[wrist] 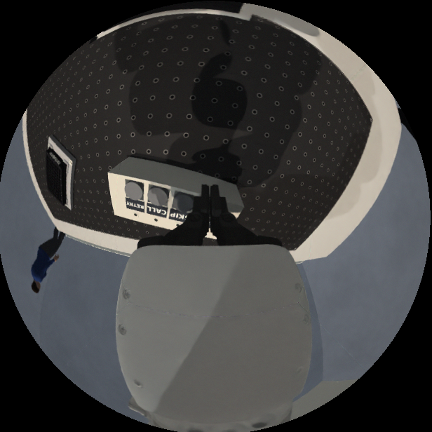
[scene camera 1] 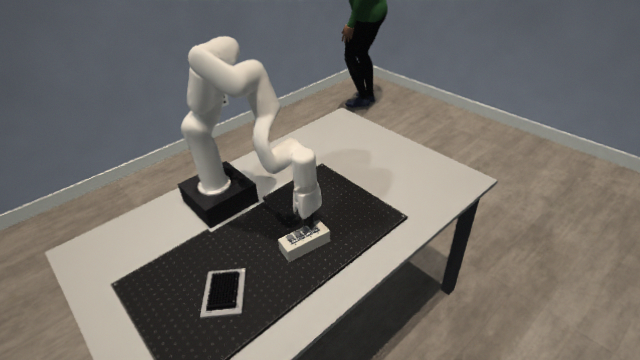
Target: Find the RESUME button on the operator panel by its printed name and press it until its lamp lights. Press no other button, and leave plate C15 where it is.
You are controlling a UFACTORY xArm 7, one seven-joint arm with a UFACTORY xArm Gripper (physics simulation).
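Places are measured from the arm's base along level axes (x ahead, y left, z up), in centimetres.
Where they show: gripper, between the fingertips: (scene camera 1: 308, 224); arm's base, origin of its link: (scene camera 1: 214, 185).
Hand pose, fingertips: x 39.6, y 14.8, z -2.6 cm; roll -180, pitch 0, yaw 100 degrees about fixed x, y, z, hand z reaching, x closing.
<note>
Things, the pixels of their centre, and the offset from my fingertips. Level surfaces: height alone.
- operator panel, middle of its body: (scene camera 1: 304, 240) dx +2.8, dy -4.4, dz -2.5 cm
- Plate C15, middle of its body: (scene camera 1: 223, 289) dx +1.1, dy -35.2, dz -3.4 cm
- black perforated mat, height of its surface: dz -5.2 cm
- pale table, height of its surface: dz -6.5 cm
The operator panel (scene camera 1: 310, 247) (wrist: 118, 200) is a cream box on the black mat. In the wrist view its grey round buttons RETRY (wrist: 134, 190), CALL (wrist: 158, 195) and SKIP (wrist: 183, 201) show, with SKIP's label partly covered. The RESUME name and button cannot be made out; the fingers cover that end of the panel. My gripper (scene camera 1: 309, 221) (wrist: 208, 195) is shut and empty, pointing down at the panel's right end; contact cannot be told. The small lamp dots in view are dark. Plate C15 (scene camera 1: 223, 290) (wrist: 56, 176), black in a pale frame, lies apart from the panel; its name is unreadable.
The black perforated mat (scene camera 1: 165, 300) (wrist: 165, 120) lies on the pale table (scene camera 1: 430, 175). The arm's black base block (scene camera 1: 217, 207) stands at the mat's back edge. A person in green (scene camera 1: 367, 45) stands beyond the table; a person in blue (wrist: 44, 264) shows in the wrist view.
</note>
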